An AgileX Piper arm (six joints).
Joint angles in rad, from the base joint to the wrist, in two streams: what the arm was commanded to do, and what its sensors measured. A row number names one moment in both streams.
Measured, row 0:
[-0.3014, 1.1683, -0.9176, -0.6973, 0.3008, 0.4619]
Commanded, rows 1 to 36:
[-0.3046, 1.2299, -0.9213, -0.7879, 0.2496, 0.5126]
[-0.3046, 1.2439, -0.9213, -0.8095, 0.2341, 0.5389]
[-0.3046, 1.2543, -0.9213, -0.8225, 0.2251, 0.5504]
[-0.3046, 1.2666, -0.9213, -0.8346, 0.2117, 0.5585]
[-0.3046, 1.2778, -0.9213, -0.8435, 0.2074, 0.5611]
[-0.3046, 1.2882, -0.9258, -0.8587, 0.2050, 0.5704]
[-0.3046, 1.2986, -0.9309, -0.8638, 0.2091, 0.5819]
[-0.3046, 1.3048, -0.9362, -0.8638, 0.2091, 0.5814]
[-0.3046, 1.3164, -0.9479, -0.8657, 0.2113, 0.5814]
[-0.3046, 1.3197, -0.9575, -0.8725, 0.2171, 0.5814]
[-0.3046, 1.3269, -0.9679, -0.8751, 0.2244, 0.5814]
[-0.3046, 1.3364, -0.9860, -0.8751, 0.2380, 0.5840]
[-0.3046, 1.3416, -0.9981, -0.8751, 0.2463, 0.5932]
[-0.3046, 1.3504, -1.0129, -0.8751, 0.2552, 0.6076]
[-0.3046, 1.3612, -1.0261, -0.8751, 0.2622, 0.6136]
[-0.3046, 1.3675, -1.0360, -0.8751, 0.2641, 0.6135]
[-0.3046, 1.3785, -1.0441, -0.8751, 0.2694, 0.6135]
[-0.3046, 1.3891, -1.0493, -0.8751, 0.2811, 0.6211]
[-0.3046, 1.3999, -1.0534, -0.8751, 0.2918, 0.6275]
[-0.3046, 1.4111, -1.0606, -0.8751, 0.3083, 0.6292]
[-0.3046, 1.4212, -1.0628, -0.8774, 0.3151, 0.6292]
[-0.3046, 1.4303, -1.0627, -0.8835, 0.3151, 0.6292]
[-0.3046, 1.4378, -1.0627, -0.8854, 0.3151, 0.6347]
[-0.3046, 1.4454, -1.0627, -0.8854, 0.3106, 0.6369]
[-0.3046, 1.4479, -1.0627, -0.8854, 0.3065, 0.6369]
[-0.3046, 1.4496, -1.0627, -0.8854, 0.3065, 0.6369]
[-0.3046, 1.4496, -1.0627, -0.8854, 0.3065, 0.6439]
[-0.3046, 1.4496, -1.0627, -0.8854, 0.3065, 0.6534]
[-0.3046, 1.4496, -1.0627, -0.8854, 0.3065, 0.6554]
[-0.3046, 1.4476, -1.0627, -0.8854, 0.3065, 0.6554]
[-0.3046, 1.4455, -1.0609, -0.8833, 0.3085, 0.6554]
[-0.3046, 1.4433, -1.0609, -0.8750, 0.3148, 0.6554]
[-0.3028, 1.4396, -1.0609, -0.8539, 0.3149, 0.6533]
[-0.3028, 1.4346, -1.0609, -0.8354, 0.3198, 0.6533]
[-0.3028, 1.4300, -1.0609, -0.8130, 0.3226, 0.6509]
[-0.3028, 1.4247, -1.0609, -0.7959, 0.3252, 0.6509]
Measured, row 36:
[-0.3030, 1.4507, -1.0570, -0.8459, 0.2959, 0.6494]
